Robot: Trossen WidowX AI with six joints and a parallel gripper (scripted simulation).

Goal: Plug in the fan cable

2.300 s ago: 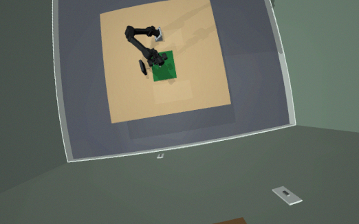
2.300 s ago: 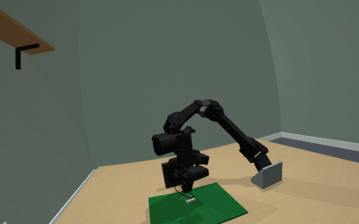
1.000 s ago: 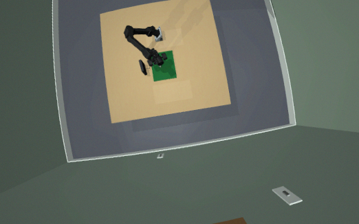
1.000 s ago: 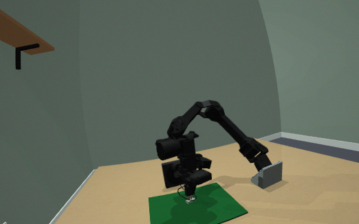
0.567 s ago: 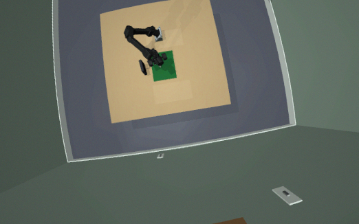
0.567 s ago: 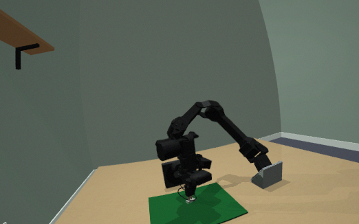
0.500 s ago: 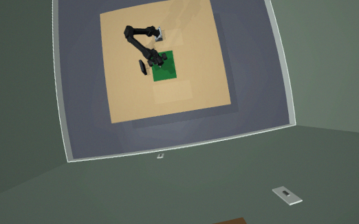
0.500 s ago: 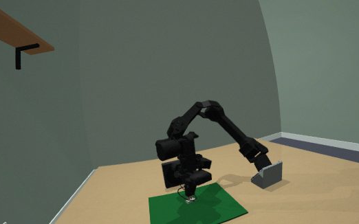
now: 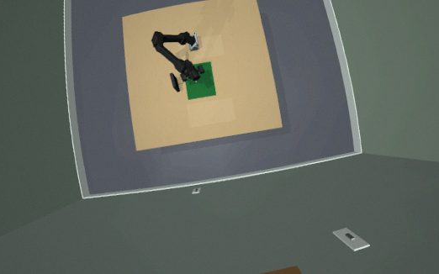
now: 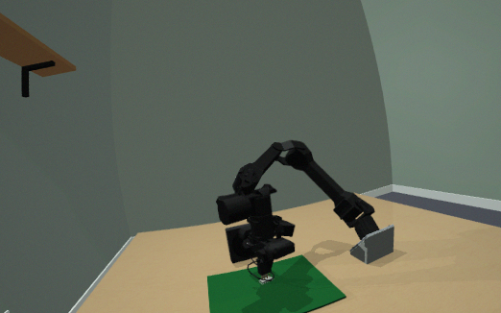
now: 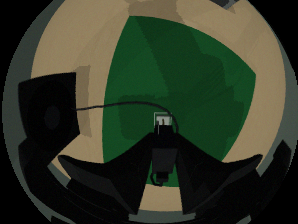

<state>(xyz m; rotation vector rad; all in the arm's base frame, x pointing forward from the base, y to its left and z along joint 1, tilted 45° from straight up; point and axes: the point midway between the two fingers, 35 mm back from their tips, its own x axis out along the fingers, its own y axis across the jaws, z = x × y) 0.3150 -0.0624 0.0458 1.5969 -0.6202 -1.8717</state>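
Now: the dark fan plug 1 cm ahead of my gripper tip and 1 cm above it. From my gripper tip the other things lie so: pale four-pin header: 4 cm below, 1 cm ahead; green board: 6 cm below, 4 cm to the left, 2 cm ahead; black fan: 15 cm to the right, 2 cm above.
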